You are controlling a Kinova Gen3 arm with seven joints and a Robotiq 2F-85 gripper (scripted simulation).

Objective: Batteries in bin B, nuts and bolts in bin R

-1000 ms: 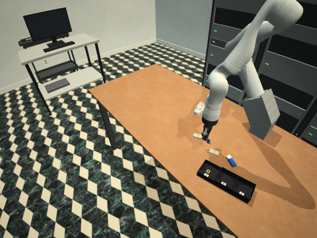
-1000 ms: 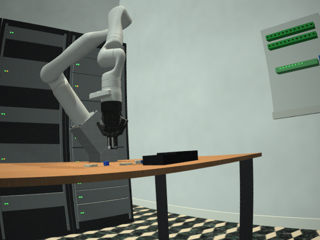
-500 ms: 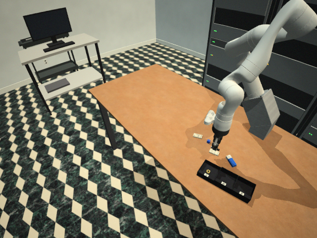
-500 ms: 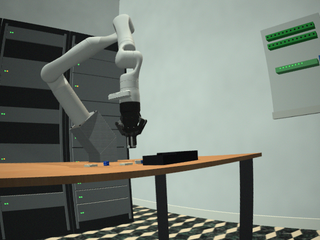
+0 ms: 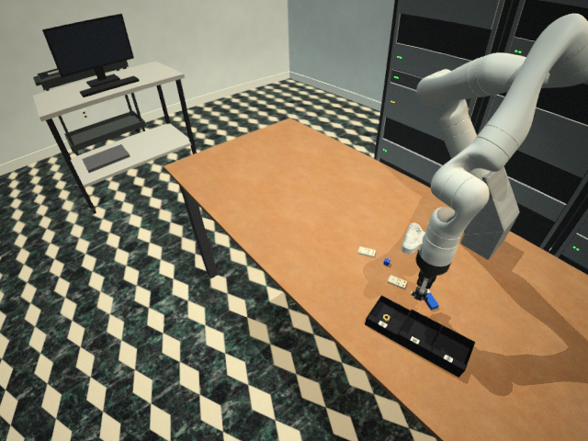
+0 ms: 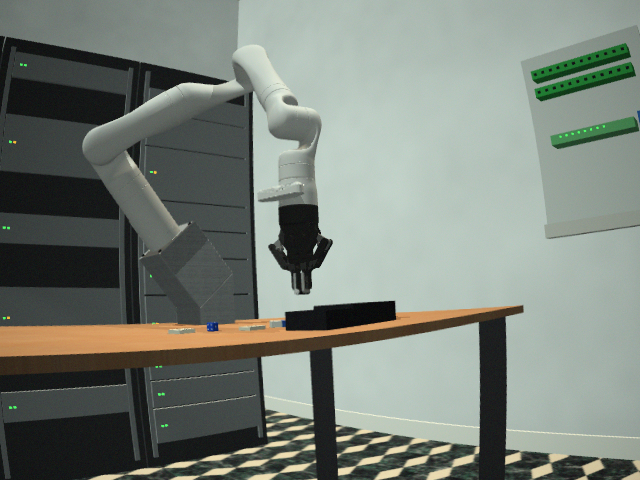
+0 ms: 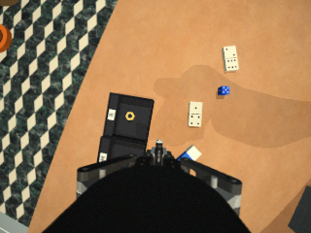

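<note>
The bin is 6 cm below my hand, 6 cm ahead of it and 5 cm to the left of it. Also, from my hand: yellow nut 7 cm below, 7 cm ahead, 4 cm to the right; then blue-and-white eraser 8 cm below, 6 cm behind, 1 cm to the left; then black battery 2 cm below.
</note>
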